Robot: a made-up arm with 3 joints. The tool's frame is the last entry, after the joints. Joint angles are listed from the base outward.
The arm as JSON. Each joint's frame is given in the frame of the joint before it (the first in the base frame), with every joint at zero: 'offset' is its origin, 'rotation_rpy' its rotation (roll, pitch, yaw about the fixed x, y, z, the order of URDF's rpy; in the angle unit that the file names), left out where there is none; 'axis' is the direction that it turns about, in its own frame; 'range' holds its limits. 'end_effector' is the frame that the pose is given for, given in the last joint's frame.
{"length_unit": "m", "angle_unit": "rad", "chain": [
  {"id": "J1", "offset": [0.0, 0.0, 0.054], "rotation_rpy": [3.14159, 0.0, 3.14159], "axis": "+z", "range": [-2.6, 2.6]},
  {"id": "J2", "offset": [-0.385, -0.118, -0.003], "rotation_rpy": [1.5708, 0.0, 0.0], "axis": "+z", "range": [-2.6, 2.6]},
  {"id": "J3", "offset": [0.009, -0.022, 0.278], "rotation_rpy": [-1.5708, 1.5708, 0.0], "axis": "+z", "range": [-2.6, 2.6]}
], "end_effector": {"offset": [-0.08, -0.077, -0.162], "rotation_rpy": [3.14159, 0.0, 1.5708]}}
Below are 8 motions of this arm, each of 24 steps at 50 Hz.
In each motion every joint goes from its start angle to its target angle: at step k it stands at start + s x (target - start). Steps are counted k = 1, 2, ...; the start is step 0. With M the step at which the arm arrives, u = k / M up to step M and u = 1 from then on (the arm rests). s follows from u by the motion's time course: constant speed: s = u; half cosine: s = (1 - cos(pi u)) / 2; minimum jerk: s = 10 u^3 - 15 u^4 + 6 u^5.
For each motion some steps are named. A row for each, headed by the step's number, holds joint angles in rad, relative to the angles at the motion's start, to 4 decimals.
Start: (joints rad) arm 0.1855 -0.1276 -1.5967
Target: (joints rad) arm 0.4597 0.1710 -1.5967
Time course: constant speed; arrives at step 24
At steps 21, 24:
21: 0.2399 0.2613 0.0000
24: 0.2742 0.2986 0.0000

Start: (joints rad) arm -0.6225 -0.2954 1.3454
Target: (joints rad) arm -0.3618 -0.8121 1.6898
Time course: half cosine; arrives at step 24
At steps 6, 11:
6: 0.0382 -0.0757 0.0504
11: 0.1133 -0.2246 0.1497

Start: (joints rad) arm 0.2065 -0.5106 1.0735
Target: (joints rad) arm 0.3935 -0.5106 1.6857
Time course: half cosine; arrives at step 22
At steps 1, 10, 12, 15, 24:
1: 0.0010 0.0000 0.0031
10: 0.0802 0.0000 0.2625
12: 0.1068 0.0000 0.3497
15: 0.1440 0.0000 0.4716
24: 0.1870 0.0000 0.6122

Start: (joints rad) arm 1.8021 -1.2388 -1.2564
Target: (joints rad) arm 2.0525 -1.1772 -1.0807
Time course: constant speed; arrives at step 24
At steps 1, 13, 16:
1: 0.0104 0.0026 0.0073
13: 0.1356 0.0334 0.0952
16: 0.1669 0.0411 0.1171

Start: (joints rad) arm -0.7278 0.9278 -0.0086
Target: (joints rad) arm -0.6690 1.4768 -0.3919
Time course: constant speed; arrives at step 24
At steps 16, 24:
16: 0.0392 0.3660 -0.2555
24: 0.0588 0.5490 -0.3833

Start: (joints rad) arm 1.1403 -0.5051 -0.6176
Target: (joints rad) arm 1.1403 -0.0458 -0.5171
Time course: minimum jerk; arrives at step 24
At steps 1, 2, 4, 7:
1: 0.0000 0.0003 0.0001
2: 0.0000 0.0023 0.0005
4: 0.0000 0.0163 0.0036
7: 0.0000 0.0699 0.0153

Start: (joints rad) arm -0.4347 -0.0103 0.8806
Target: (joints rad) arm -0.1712 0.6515 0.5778
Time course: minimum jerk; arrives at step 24
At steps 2, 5, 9, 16, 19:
2: 0.0013 0.0034 -0.0015
5: 0.0170 0.0427 -0.0195
9: 0.0725 0.1821 -0.0833
16: 0.2082 0.5229 -0.2392
19: 0.2465 0.6191 -0.2833

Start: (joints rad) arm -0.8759 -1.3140 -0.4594
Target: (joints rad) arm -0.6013 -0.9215 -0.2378
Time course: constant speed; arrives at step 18
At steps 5, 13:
5: 0.0763 0.1090 0.0616
13: 0.1983 0.2835 0.1600

